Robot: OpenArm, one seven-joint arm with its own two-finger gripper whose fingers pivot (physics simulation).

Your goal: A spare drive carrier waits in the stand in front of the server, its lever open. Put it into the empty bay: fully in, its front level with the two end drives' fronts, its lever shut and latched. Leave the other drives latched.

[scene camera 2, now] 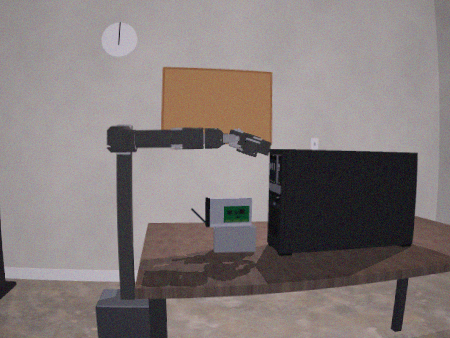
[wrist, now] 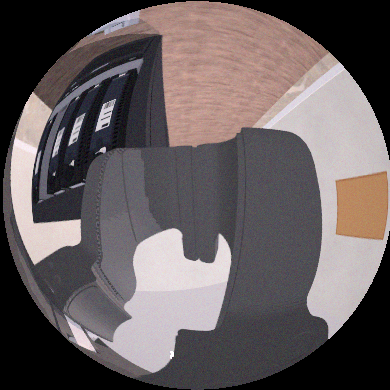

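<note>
The spare drive carrier [scene camera 2: 216, 212], grey with a green board and a black front, stands in the light grey stand [scene camera 2: 234, 239]; its lever [scene camera 2: 198, 215] sticks out up and left. The black server [scene camera 2: 345, 200] [wrist: 156, 95] stands right of it. In the wrist view several dark drives with white labels, among them one drive [wrist: 104, 117], sit in its front; the gripper hides part of that front, and I cannot make out the empty bay. My gripper [scene camera 2: 269, 148] [wrist: 203, 204] is shut with nothing between its fingers, at the server's top front edge, well above the carrier.
The wooden table [scene camera 2: 170, 235] [wrist: 225, 75] carries the stand and server. The arm [scene camera 2: 167, 139] reaches level from its post [scene camera 2: 125, 225], high over the table's left part. A cork board [scene camera 2: 217, 100] [wrist: 362, 206] and a clock [scene camera 2: 119, 39] hang on the wall behind.
</note>
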